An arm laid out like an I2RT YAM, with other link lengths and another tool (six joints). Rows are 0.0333 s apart.
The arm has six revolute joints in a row. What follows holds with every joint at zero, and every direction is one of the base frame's.
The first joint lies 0.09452 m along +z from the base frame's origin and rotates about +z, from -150 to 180 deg.
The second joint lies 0.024 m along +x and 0.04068 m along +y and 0.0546 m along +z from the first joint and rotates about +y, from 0 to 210 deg.
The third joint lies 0.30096 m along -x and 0.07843 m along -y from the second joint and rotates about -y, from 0 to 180 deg.
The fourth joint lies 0.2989 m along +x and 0.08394 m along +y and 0.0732 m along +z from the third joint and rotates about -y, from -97 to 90 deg.
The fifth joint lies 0.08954 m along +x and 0.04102 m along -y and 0.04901 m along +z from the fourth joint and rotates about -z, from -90 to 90 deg.
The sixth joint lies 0.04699 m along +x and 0.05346 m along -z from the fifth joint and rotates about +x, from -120 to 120 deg.
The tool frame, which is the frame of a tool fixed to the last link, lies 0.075 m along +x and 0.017 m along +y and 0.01 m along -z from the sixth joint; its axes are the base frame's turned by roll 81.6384, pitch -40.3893 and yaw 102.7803 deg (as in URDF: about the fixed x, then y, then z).
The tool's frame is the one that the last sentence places.
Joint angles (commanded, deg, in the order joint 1, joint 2, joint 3, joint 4, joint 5, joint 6), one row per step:
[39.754 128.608 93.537 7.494 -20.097 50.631]
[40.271 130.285 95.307 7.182 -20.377 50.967]
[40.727 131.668 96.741 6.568 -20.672 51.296]
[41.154 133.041 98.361 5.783 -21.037 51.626]
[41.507 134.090 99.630 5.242 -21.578 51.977]
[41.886 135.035 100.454 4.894 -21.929 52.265]
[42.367 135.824 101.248 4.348 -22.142 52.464]
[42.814 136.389 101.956 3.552 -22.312 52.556]
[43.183 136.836 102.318 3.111 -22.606 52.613]
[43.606 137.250 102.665 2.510 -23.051 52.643]
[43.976 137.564 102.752 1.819 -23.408 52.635]
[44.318 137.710 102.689 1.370 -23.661 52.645]
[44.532 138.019 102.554 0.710 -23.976 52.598]
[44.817 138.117 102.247 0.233 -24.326 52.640]
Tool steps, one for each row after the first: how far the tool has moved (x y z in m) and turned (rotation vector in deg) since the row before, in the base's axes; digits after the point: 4 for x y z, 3 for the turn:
[0.0002 0.0088 -0.0056 0.098 0.520 0.618]
[-0.0009 0.0071 -0.0060 -0.128 0.783 0.571]
[-0.0006 0.0071 -0.0050 -0.093 0.787 0.600]
[-0.0012 0.0059 -0.0033 0.116 0.699 0.667]
[-0.0021 0.0051 -0.0052 -0.080 0.700 0.553]
[-0.0032 0.0055 -0.0044 -0.216 0.635 0.573]
[-0.0035 0.0046 -0.0032 -0.348 0.614 0.550]
[-0.0036 0.0036 -0.0035 -0.229 0.535 0.593]
[-0.0046 0.0038 -0.0036 -0.280 0.671 0.787]
[-0.0048 0.0025 -0.0048 -0.499 0.789 0.675]
[-0.0045 0.0021 -0.0033 -0.356 0.577 0.548]
[-0.0039 0.0006 -0.0063 -0.658 0.874 0.499]
[-0.0049 0.0009 -0.0046 -0.466 0.803 0.549]

